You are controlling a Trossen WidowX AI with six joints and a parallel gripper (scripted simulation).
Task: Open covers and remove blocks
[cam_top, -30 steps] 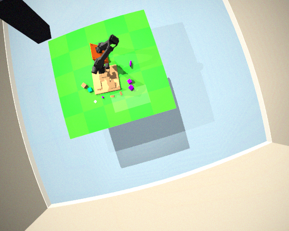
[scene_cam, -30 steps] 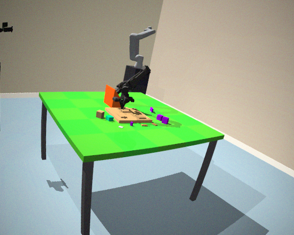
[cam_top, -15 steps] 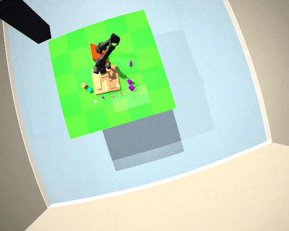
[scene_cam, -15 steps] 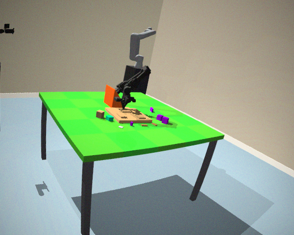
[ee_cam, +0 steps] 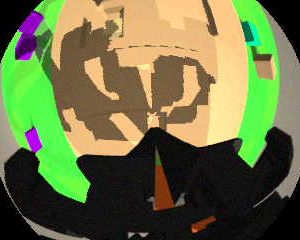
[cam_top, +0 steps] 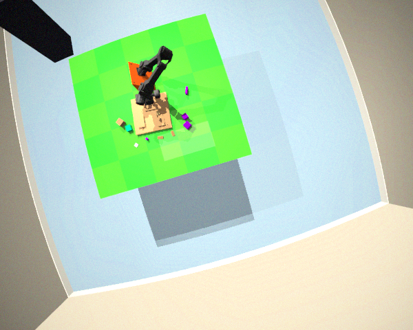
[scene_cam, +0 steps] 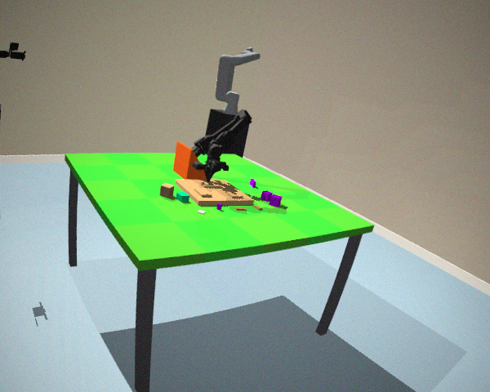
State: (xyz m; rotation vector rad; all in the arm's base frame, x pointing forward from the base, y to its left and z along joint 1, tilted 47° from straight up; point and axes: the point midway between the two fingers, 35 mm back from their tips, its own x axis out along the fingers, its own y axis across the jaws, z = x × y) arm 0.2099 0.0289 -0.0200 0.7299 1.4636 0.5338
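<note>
Right now the tan puzzle board is 100 mm ahead of my gripper tip and 40 mm to the right of it. From my gripper tip the other things lie so: teal block 160 mm ahead, 240 mm to the right, 10 mm below; then purple stick 10 mm ahead, 290 mm to the left, 10 mm below; then tan cube 100 mm ahead, 290 mm to the right.
</note>
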